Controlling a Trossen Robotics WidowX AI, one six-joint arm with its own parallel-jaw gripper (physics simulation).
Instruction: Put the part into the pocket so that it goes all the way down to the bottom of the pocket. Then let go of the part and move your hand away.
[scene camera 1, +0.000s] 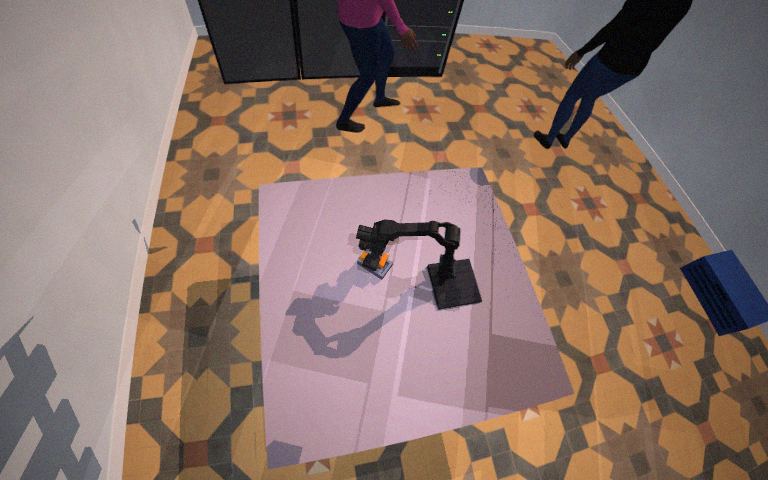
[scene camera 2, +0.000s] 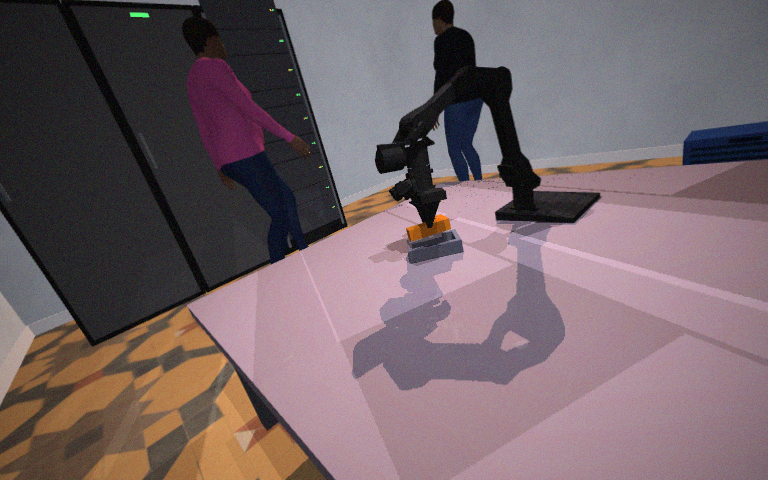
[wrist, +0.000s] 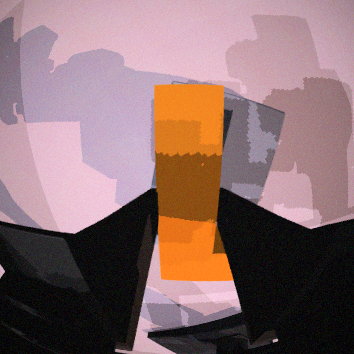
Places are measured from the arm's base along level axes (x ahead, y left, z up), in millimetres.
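Pixels of known places: gripper, fingertip midpoint: (scene camera 1: 373, 259) (scene camera 2: 428, 226) (wrist: 186, 195); arm's base, link origin: (scene camera 1: 444, 273) (scene camera 2: 523, 205) (wrist: 232, 340).
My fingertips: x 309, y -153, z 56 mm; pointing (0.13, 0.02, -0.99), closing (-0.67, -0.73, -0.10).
Ahead of a thing's pixels: the offset from my fingertips to its top centre. Level surfaces: height alone.
The orange part {dx -10, dy -11, dz +11 mm} (scene camera 1: 383, 259) (scene camera 2: 417, 232) (wrist: 189, 185) is an oblong block, held level above the grey pocket block {dx -17, dy -6, dz -44 mm} (scene camera 1: 378, 273) (scene camera 2: 436, 250) (wrist: 256, 150) that lies on the table. My gripper (scene camera 1: 373, 262) (scene camera 2: 431, 224) (wrist: 186, 195) points down and is shut on the part near its middle. In the wrist view the pocket block is turned relative to the part and sticks out to its right; a dark strip of the opening shows there. In scene camera 2 the part is above the rim towards the far side, with some opening visible in front. Whether the part touches the rim is unclear.
The arm's black base plate (scene camera 1: 457, 291) (scene camera 2: 572, 206) stands on the pink table {dz -80 mm} (scene camera 1: 430, 362) (scene camera 2: 509, 430), right of the pocket block in both scene views. Arm shadows cross the table. Two people, dark cabinets (scene camera 1: 254, 45) (scene camera 2: 135, 141) and a blue box (scene camera 1: 727, 291) (scene camera 2: 724, 144) are beyond the table.
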